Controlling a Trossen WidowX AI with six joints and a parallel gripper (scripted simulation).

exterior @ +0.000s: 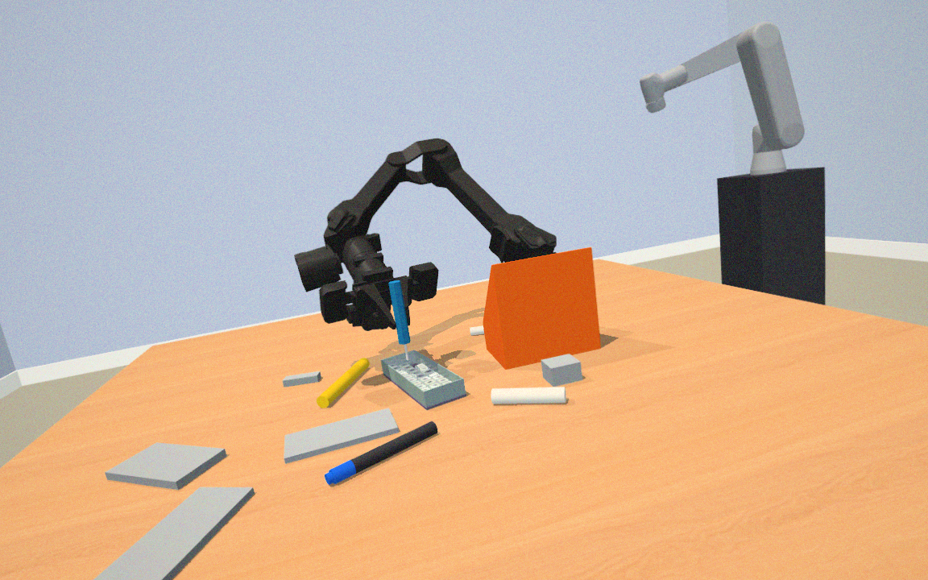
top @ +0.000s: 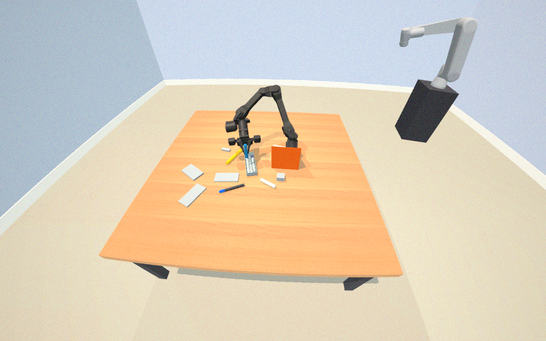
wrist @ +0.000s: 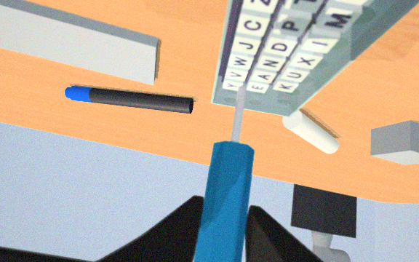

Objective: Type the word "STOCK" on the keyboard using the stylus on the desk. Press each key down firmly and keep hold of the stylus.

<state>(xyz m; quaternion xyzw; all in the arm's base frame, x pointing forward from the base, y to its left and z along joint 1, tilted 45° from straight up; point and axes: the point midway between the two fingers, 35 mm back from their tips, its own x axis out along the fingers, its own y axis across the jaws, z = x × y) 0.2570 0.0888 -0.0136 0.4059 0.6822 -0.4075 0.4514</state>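
The white cylinder lies 15 cm behind my gripper tip, 11 cm to the left of it and 9 cm below it. From my gripper tip the other things lie so: thin grey tip (5 cm below); then blue stylus (1 cm below); then yellow cylinder (11 cm ahead, 9 cm below, 7 cm to the right).
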